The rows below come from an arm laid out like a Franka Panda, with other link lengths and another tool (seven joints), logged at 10 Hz.
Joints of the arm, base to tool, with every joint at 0 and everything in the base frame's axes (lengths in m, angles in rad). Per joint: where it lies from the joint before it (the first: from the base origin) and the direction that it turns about. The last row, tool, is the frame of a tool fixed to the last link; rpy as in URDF.
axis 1: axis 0 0 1 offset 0.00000 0.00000 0.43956
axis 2: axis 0 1 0 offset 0.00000 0.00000 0.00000
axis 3: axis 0 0 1 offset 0.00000 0.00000 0.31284
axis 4: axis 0 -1 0 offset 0.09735 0.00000 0.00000
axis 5: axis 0 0 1 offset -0.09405 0.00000 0.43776
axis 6: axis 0 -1 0 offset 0.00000 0.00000 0.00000
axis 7: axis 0 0 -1 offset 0.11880 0.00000 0.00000
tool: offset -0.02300 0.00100 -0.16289 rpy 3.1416 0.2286 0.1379
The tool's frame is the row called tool.
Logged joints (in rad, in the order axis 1, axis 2, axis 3, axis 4, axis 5, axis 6, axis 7), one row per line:
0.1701 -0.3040 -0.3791 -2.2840 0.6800 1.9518 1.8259
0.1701 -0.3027 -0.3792 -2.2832 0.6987 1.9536 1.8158
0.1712 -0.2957 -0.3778 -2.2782 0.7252 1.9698 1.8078
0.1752 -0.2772 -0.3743 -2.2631 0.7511 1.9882 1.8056
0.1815 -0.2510 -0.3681 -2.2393 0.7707 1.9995 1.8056
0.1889 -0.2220 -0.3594 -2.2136 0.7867 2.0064 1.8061
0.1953 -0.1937 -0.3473 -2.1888 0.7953 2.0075 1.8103
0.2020 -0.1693 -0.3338 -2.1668 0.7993 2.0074 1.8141
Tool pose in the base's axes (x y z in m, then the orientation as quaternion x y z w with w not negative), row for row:
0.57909 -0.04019 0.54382 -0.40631 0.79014 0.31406 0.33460
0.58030 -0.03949 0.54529 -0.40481 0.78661 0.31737 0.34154
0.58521 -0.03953 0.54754 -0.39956 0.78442 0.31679 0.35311
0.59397 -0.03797 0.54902 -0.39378 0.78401 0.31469 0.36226
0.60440 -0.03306 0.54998 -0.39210 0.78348 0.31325 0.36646
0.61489 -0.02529 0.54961 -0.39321 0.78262 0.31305 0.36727
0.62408 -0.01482 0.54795 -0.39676 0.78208 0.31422 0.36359
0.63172 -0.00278 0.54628 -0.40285 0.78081 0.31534 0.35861
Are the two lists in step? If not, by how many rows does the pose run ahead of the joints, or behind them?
They are in step.
